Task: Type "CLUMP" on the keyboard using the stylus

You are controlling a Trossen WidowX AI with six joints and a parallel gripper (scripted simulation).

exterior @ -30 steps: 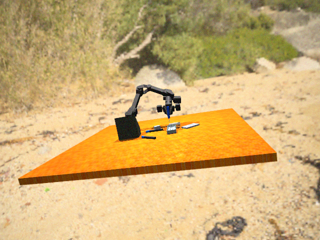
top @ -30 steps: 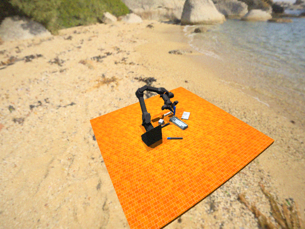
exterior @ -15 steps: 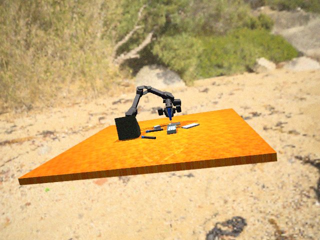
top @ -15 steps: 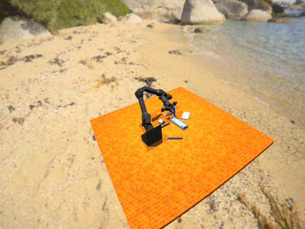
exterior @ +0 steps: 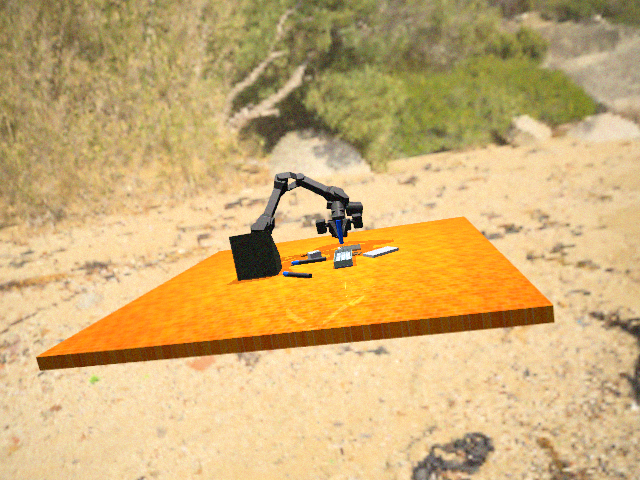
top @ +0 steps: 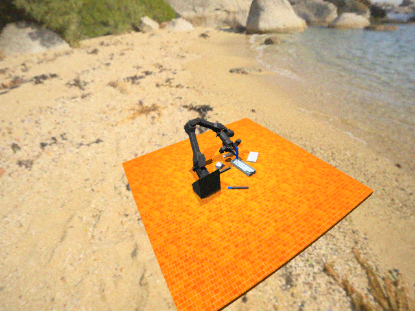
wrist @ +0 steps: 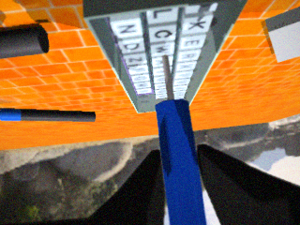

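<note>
The small grey block lies 120 mm behind my gripper tip, 70 mm to the left of it and 70 mm below it. The rest, counted from my gripper tip: blue stylus 10 mm below.
</note>
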